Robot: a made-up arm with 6 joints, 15 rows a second.
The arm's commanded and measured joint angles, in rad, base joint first. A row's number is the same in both.
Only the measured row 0 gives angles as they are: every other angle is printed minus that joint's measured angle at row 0.
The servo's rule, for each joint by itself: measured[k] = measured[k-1] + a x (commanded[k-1-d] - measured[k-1]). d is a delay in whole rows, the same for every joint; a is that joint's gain. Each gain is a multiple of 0.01, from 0.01 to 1. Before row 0 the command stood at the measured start. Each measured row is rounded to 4 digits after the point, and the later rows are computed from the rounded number. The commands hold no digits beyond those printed.
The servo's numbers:
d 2
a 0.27 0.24 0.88 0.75 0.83 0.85
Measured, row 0: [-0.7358, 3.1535, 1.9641, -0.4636, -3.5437, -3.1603]
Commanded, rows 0 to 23: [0.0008, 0.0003, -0.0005, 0.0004, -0.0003, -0.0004]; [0.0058, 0.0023, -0.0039, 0.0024, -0.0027, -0.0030]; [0.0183, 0.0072, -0.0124, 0.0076, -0.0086, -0.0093]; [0.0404, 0.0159, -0.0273, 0.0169, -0.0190, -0.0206]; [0.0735, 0.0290, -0.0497, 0.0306, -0.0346, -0.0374]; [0.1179, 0.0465, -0.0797, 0.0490, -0.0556, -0.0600]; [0.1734, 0.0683, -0.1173, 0.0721, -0.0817, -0.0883]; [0.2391, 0.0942, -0.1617, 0.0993, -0.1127, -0.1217]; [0.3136, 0.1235, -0.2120, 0.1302, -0.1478, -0.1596]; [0.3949, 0.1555, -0.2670, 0.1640, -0.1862, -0.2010]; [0.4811, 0.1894, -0.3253, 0.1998, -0.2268, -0.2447]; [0.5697, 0.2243, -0.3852, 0.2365, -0.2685, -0.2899]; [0.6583, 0.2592, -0.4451, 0.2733, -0.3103, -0.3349]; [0.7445, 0.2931, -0.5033, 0.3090, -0.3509, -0.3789]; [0.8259, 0.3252, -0.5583, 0.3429, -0.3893, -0.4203]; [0.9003, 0.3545, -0.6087, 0.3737, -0.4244, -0.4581]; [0.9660, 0.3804, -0.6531, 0.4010, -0.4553, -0.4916]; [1.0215, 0.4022, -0.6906, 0.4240, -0.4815, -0.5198]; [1.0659, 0.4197, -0.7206, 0.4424, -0.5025, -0.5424]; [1.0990, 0.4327, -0.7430, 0.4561, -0.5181, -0.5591]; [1.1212, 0.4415, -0.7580, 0.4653, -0.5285, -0.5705]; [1.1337, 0.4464, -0.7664, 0.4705, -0.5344, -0.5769]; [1.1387, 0.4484, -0.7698, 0.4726, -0.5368, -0.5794]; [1.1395, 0.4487, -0.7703, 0.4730, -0.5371, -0.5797]
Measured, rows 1 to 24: [0.0000, 0.0000, 0.0000, 0.0000, 0.0000, 0.0000]; [0.0000, 0.0000, 0.0000, 0.0000, 0.0000, 0.0000]; [0.0002, 0.0001, -0.0004, 0.0003, -0.0002, -0.0003]; [0.0017, 0.0006, -0.0035, 0.0019, -0.0023, -0.0026]; [0.0062, 0.0022, -0.0113, 0.0062, -0.0075, -0.0083]; [0.0154, 0.0055, -0.0254, 0.0142, -0.0170, -0.0188]; [0.0311, 0.0111, -0.0468, 0.0265, -0.0316, -0.0346]; [0.0545, 0.0196, -0.0758, 0.0434, -0.0515, -0.0562]; [0.0866, 0.0313, -0.1123, 0.0649, -0.0766, -0.0835]; [0.1278, 0.0464, -0.1558, 0.0907, -0.1066, -0.1160]; [0.1780, 0.0649, -0.2053, 0.1203, -0.1408, -0.1531]; [0.2366, 0.0866, -0.2596, 0.1531, -0.1785, -0.1938]; [0.3026, 0.1113, -0.3174, 0.1881, -0.2186, -0.2371]; [0.3747, 0.1384, -0.3771, 0.2244, -0.2600, -0.2820]; [0.4513, 0.1674, -0.4369, 0.2611, -0.3017, -0.3270]; [0.5305, 0.1976, -0.4953, 0.2970, -0.3425, -0.3711]; [0.6103, 0.2282, -0.5507, 0.3314, -0.3813, -0.4129]; [0.6886, 0.2585, -0.6017, 0.3631, -0.4171, -0.4513]; [0.7635, 0.2878, -0.6469, 0.3915, -0.4488, -0.4856]; [0.8332, 0.3153, -0.6854, 0.4159, -0.4759, -0.5147]; [0.8960, 0.3404, -0.7164, 0.4358, -0.4980, -0.5382]; [0.9508, 0.3626, -0.7398, 0.4510, -0.5147, -0.5560]; [0.9968, 0.3815, -0.7558, 0.4617, -0.5262, -0.5683]; [1.0338, 0.3971, -0.7651, 0.4683, -0.5330, -0.5756]
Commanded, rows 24 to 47: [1.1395, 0.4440, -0.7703, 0.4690, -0.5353, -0.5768]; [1.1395, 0.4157, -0.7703, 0.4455, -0.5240, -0.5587]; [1.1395, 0.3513, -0.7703, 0.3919, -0.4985, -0.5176]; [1.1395, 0.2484, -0.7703, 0.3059, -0.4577, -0.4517]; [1.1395, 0.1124, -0.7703, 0.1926, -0.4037, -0.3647]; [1.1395, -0.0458, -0.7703, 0.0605, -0.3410, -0.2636]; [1.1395, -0.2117, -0.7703, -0.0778, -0.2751, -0.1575]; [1.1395, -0.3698, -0.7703, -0.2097, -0.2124, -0.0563]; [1.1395, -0.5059, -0.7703, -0.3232, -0.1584, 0.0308]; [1.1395, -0.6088, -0.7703, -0.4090, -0.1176, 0.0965]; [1.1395, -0.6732, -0.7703, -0.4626, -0.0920, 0.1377]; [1.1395, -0.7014, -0.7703, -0.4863, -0.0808, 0.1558]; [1.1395, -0.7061, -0.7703, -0.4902, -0.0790, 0.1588]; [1.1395, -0.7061, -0.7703, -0.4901, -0.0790, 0.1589]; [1.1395, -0.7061, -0.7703, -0.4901, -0.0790, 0.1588]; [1.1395, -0.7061, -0.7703, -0.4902, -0.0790, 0.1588]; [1.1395, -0.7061, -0.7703, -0.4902, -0.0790, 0.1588]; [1.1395, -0.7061, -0.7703, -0.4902, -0.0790, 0.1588]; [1.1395, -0.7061, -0.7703, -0.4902, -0.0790, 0.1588]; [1.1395, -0.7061, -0.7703, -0.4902, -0.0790, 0.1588]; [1.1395, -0.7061, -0.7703, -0.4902, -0.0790, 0.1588]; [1.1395, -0.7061, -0.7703, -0.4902, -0.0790, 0.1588]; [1.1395, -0.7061, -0.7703, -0.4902, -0.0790, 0.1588]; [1.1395, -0.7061, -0.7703, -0.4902, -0.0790, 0.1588]
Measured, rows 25 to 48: [1.0621, 0.4094, -0.7692, 0.4715, -0.5362, -0.5788]; [1.0830, 0.4188, -0.7702, 0.4726, -0.5369, -0.5796]; [1.0983, 0.4248, -0.7703, 0.4699, -0.5356, -0.5772]; [1.1094, 0.4226, -0.7703, 0.4516, -0.5260, -0.5615]; [1.1175, 0.4055, -0.7703, 0.4068, -0.5032, -0.5242]; [1.1234, 0.3678, -0.7703, 0.3311, -0.4654, -0.4626]; [1.1277, 0.3065, -0.7703, 0.2272, -0.4142, -0.3794]; [1.1309, 0.2219, -0.7703, 0.1022, -0.3534, -0.2810]; [1.1332, 0.1178, -0.7703, -0.0328, -0.2884, -0.1760]; [1.1349, 0.0008, -0.7703, -0.1655, -0.2253, -0.0743]; [1.1361, -0.1208, -0.7703, -0.2838, -0.1698, 0.0150]; [1.1370, -0.2379, -0.7703, -0.3777, -0.1265, 0.0843]; [1.1377, -0.3424, -0.7703, -0.4414, -0.0979, 0.1297]; [1.1382, -0.4286, -0.7703, -0.4751, -0.0837, 0.1519]; [1.1386, -0.4952, -0.7703, -0.4864, -0.0798, 0.1578]; [1.1388, -0.5458, -0.7703, -0.4892, -0.0791, 0.1587]; [1.1390, -0.5843, -0.7703, -0.4899, -0.0790, 0.1588]; [1.1391, -0.6135, -0.7703, -0.4901, -0.0790, 0.1588]; [1.1392, -0.6357, -0.7703, -0.4902, -0.0790, 0.1588]; [1.1393, -0.6526, -0.7703, -0.4902, -0.0790, 0.1588]; [1.1394, -0.6654, -0.7703, -0.4902, -0.0790, 0.1588]; [1.1394, -0.6752, -0.7703, -0.4902, -0.0790, 0.1588]; [1.1394, -0.6826, -0.7703, -0.4902, -0.0790, 0.1588]; [1.1394, -0.6882, -0.7703, -0.4902, -0.0790, 0.1588]
